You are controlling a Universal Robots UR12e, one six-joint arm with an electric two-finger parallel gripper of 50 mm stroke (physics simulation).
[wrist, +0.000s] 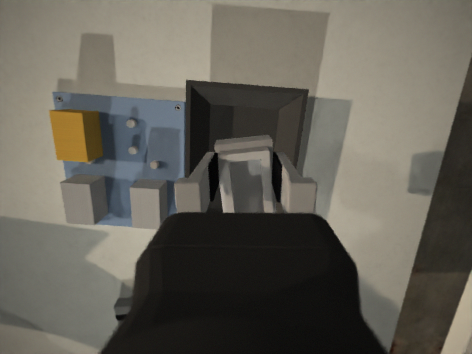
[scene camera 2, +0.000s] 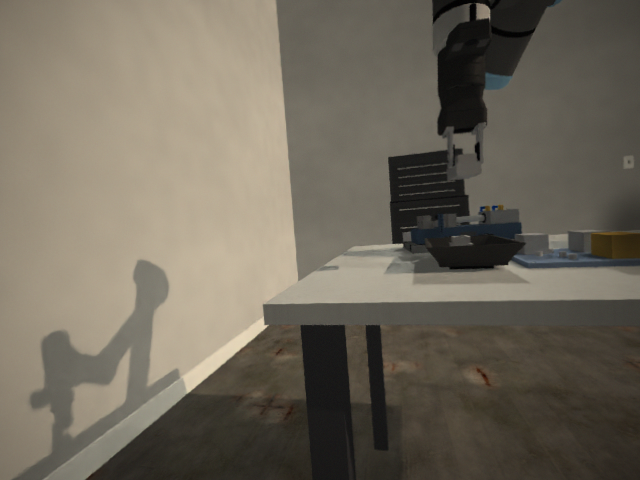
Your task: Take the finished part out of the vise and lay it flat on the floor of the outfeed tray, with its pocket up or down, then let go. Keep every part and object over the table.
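Places are measured from the arm's base along level axes (x ahead, y left, z up), in metres.
Where they show: gripper, fingertip midpoint: (wrist: 245,167) (scene camera 2: 465,165).
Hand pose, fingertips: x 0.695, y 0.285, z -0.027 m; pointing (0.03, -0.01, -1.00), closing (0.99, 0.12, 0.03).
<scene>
Each offset is from my fingertips to the top centre of the thing.
The finished part @(dy -0.012, dx +0.003, dz +0.017 m) (scene camera 2: 464,166) (wrist: 244,145) is a light grey block with a rectangular pocket that faces up towards the wrist camera. My gripper (scene camera 2: 465,159) (wrist: 245,167) is shut on it and holds it high above the table, over the outfeed tray. The outfeed tray (scene camera 2: 473,254) (wrist: 197,127) is dark with sloping walls. Another light grey part @(dy -0.111, dx +0.006, dz -0.128 m) (scene camera 2: 460,239) shows inside it in the scene view; the held part and gripper hide the tray's near end in the wrist view. The vise @(dy -0.373, dx -0.016, dz -0.075 m) (scene camera 2: 467,230) stands behind the tray, low under the gripper in the scene view.
A blue plate @(dy -0.066, dx -0.160, dz -0.166 m) (scene camera 2: 560,260) (wrist: 115,112) with pins lies beside the tray. It bears an orange block @(dy -0.023, dx -0.209, dz -0.131 m) (scene camera 2: 617,244) (wrist: 75,135) and two grey blocks @(dy -0.112, dx -0.207, dz -0.131 m) (wrist: 82,200) @(dy -0.109, dx -0.117, dz -0.131 m) (wrist: 149,204). The table edge shows at the right of the wrist view. A dark drawer cabinet (scene camera 2: 424,175) stands behind the table.
</scene>
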